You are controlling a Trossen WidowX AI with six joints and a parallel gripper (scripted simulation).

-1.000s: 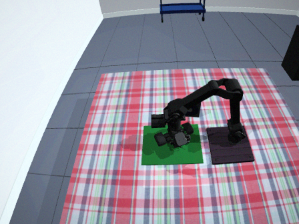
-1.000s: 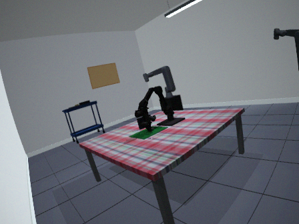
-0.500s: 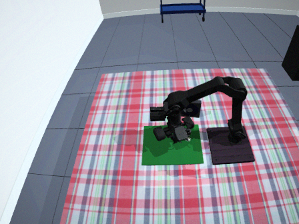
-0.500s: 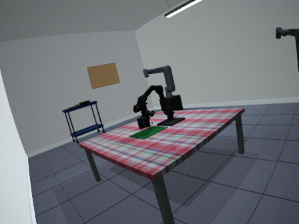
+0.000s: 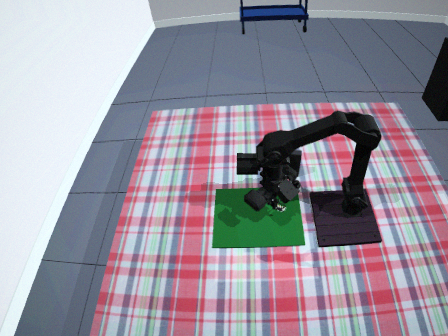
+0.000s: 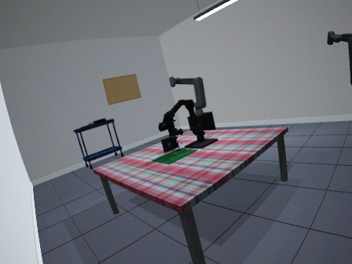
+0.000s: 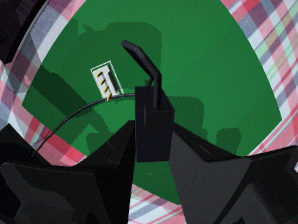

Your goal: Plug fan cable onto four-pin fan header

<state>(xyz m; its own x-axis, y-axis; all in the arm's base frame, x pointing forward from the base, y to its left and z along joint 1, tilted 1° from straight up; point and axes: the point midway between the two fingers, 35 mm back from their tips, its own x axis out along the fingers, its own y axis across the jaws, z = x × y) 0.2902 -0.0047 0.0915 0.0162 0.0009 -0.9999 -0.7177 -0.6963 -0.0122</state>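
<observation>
Now: the white four-pin header 4 cm behind my gripper tip, 2 cm to the right of it and 7 cm below it. Also, from my gripper tip: black fan: 6 cm behind, 17 cm to the right, 1 cm below; then green board: 4 cm ahead, 1 cm to the left, 8 cm below; then dark fan plug: 1 cm behind, 1 cm to the left, 1 cm above.
</observation>
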